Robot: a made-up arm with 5 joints.
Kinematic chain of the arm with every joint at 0, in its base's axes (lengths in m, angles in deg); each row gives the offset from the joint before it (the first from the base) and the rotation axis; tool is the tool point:
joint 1: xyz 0 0 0.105 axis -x
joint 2: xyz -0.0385 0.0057 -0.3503 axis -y
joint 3: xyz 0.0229 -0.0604 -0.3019 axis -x
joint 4: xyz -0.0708 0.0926 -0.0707 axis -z
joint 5: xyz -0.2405 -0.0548 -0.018 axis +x
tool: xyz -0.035 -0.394 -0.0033
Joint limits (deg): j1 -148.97..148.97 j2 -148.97..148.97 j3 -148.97..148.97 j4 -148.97..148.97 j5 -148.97..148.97
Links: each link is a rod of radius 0.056 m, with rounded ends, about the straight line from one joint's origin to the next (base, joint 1, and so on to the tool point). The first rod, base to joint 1, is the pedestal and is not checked.
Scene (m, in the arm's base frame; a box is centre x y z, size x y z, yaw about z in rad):
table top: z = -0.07
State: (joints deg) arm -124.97 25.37 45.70 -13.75 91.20
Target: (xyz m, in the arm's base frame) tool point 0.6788 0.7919 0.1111
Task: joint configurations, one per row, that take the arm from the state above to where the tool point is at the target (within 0.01 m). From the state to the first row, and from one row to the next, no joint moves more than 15 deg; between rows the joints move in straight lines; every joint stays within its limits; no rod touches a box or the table.
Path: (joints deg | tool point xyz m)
1: -120.53 39.89 43.05 -10.26 93.77 | 0.1476 1.1038 0.3263
2: -116.09 54.40 40.39 -6.76 96.35 | 0.3451 1.0586 0.2606
3: -111.65 68.92 37.74 -3.27 98.92 | 0.5285 0.9537 0.1839
4: -107.21 83.44 35.09 0.22 101.49 | 0.6788 0.7919 0.1110

